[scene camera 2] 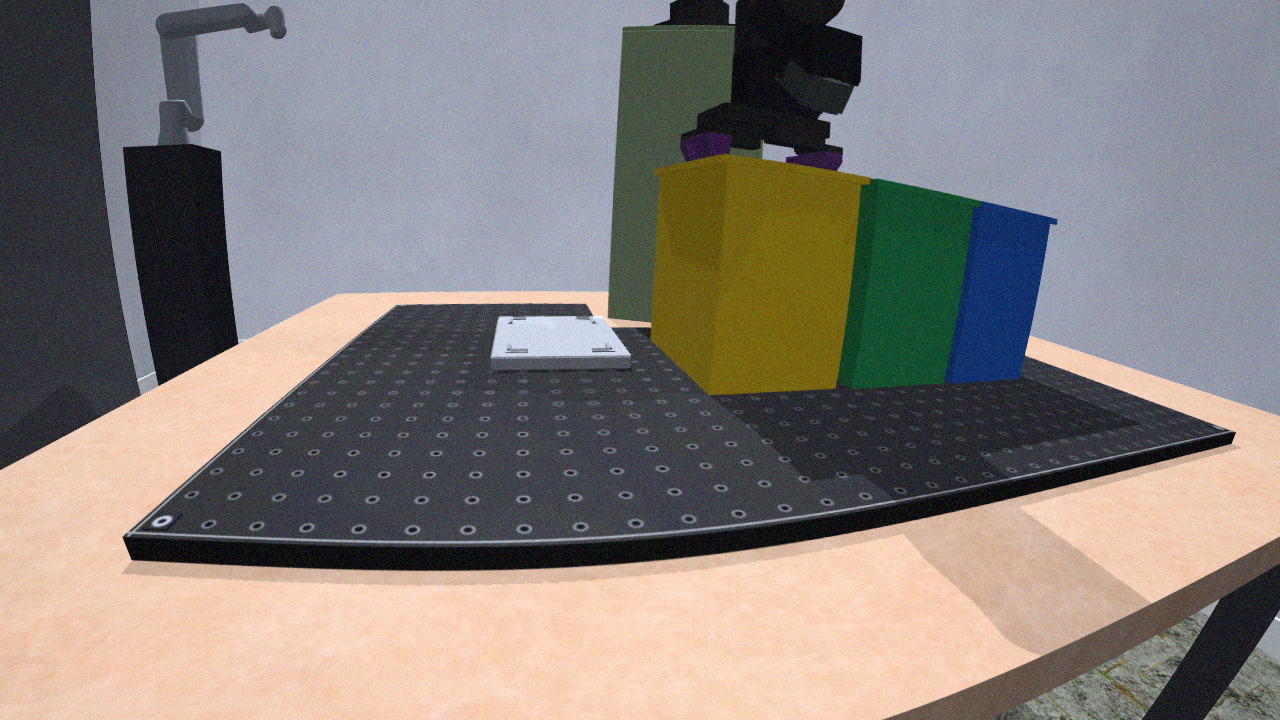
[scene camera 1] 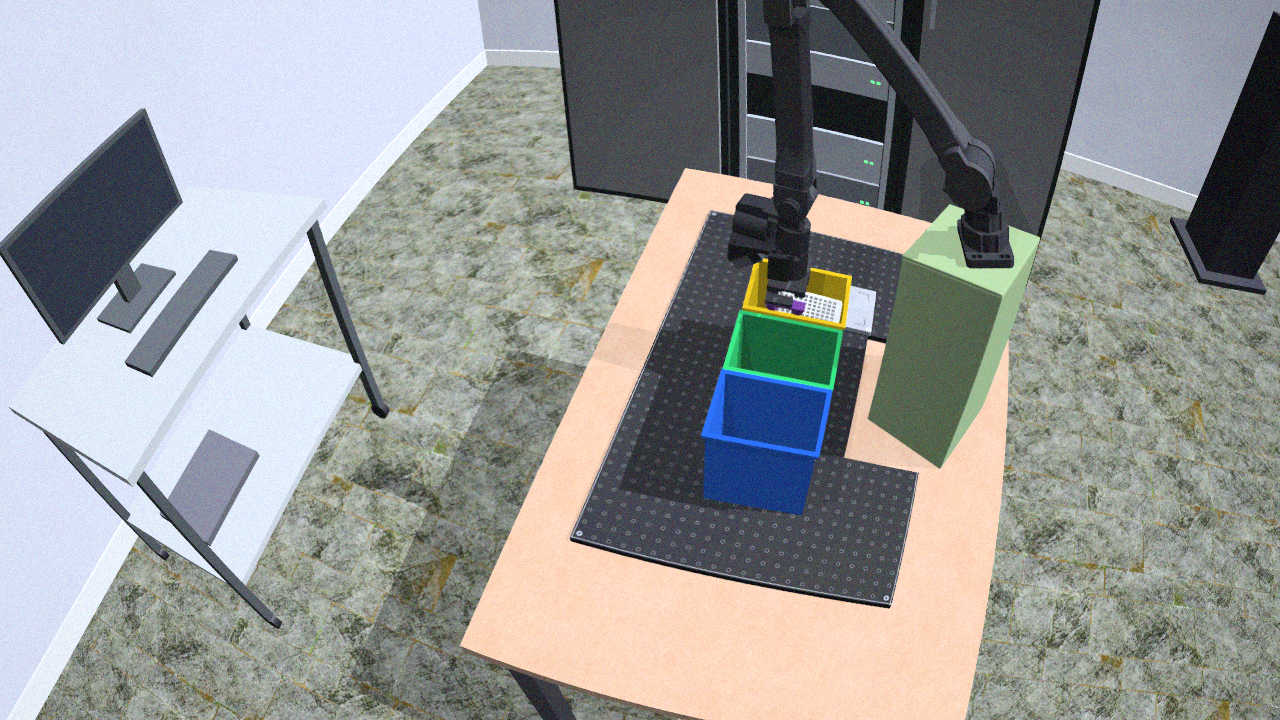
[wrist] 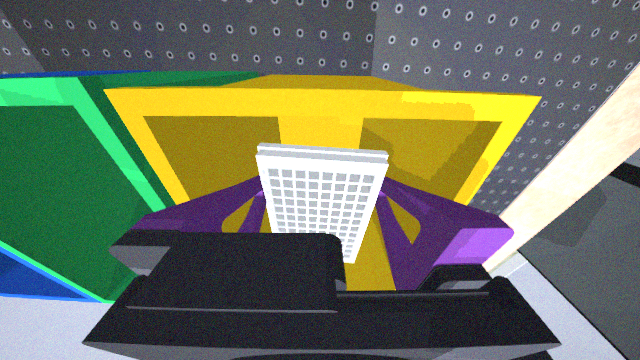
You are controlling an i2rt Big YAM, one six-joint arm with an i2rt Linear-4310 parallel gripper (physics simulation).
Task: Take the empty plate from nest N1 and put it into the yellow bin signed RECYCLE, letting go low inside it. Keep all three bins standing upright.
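Frame: origin at the arm's base, x ahead, y left, z up, level; metres.
Seen in the pictures: gripper, fingertip midpoint: (scene camera 1: 786,310) (wrist: 320,180); arm's base, link origin: (scene camera 2: 699,35) (scene camera 1: 985,246).
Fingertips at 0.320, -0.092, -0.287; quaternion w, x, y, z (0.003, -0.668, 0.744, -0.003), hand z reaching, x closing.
Offsets run from my fingertips to a thing's middle, as dx, dy, dz. Level surfaces: height alone.
My gripper (scene camera 1: 785,304) (wrist: 320,180) is shut on the white gridded plate {-0.034, +0.006, +0.006} (scene camera 1: 821,308) (wrist: 320,175), its purple fingers on two opposite edges. The plate is inside the yellow bin {-0.020, +0.002, -0.037} (scene camera 1: 832,282) (scene camera 2: 778,286) (wrist: 320,103), below its rim. In scene camera 2 the bin's wall hides the plate and the fingertips. How far the plate is above the bin's floor cannot be told. The yellow bin stands upright; its RECYCLE sign does not show. A pale, flat nest {-0.108, -0.151, -0.119} (scene camera 1: 861,309) (scene camera 2: 556,338) beside it holds no plate; its label cannot be read.
The green bin {-0.001, +0.137, -0.037} (scene camera 1: 787,349) (scene camera 2: 913,295) (wrist: 50,165) and blue bin {+0.017, +0.266, -0.037} (scene camera 1: 760,474) (scene camera 2: 1000,295) stand upright in a row beside the yellow bin, on the black perforated board {dz -0.127} (scene camera 1: 662,528) (scene camera 2: 429,465). The tall green pedestal (scene camera 1: 939,349) (scene camera 2: 631,223) carries the arm.
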